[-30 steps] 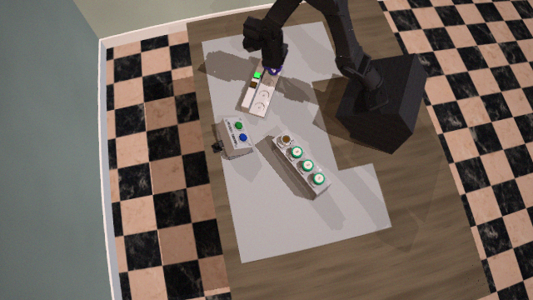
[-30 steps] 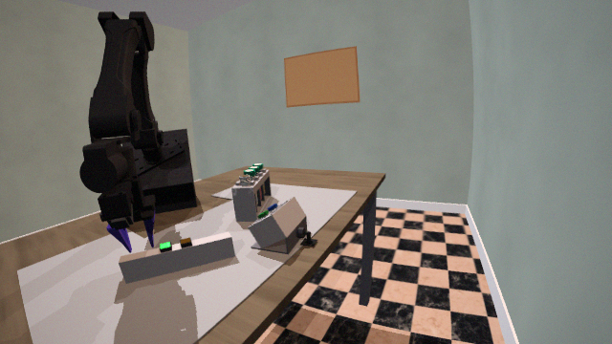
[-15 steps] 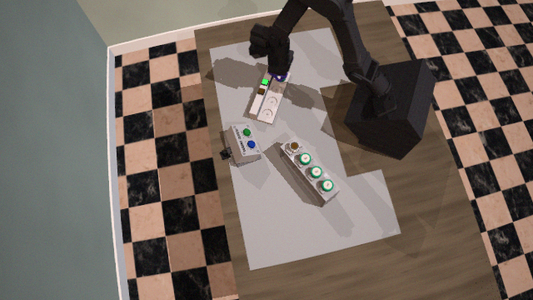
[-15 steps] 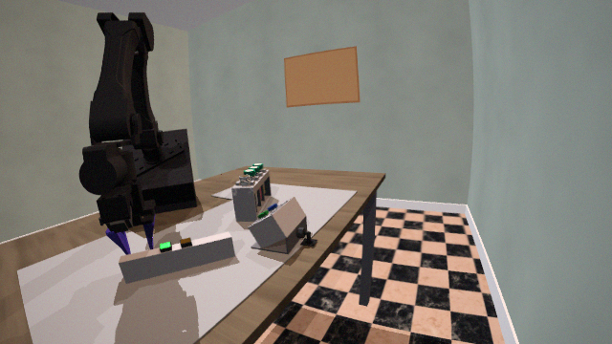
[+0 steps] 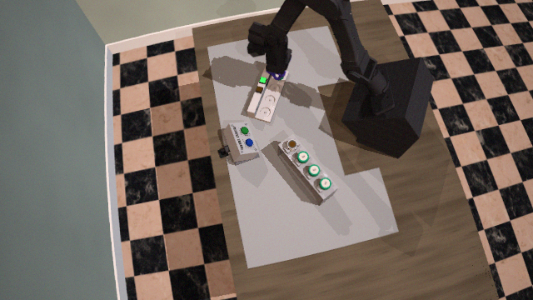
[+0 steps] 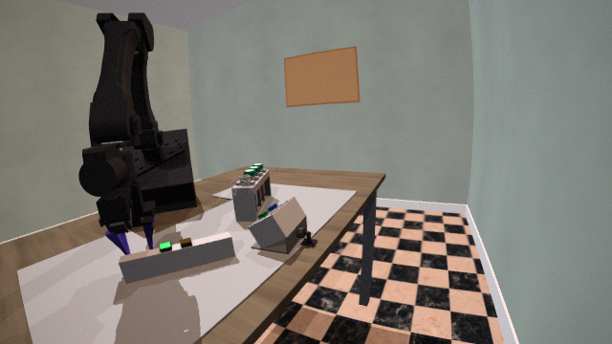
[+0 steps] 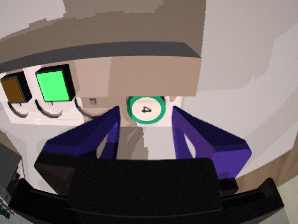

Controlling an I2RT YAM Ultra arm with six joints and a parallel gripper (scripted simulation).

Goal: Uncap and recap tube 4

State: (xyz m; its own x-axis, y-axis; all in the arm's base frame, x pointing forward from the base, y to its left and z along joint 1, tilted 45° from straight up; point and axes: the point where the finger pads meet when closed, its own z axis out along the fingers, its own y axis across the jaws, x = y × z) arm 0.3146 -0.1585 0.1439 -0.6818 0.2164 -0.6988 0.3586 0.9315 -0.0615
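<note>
Right now the cap 3 is 1 cm behind my hand, 36 cm to the left of it and 8 cm above it. Round my hand: cap 2: 3 cm behind, 41 cm to the left, 8 cm above; then green ready key: 15 cm ahead, 22 cm to the left, 3 cm above; then blue cycle key: 14 cm ahead, 26 cm to the left, 3 cm above.
</note>
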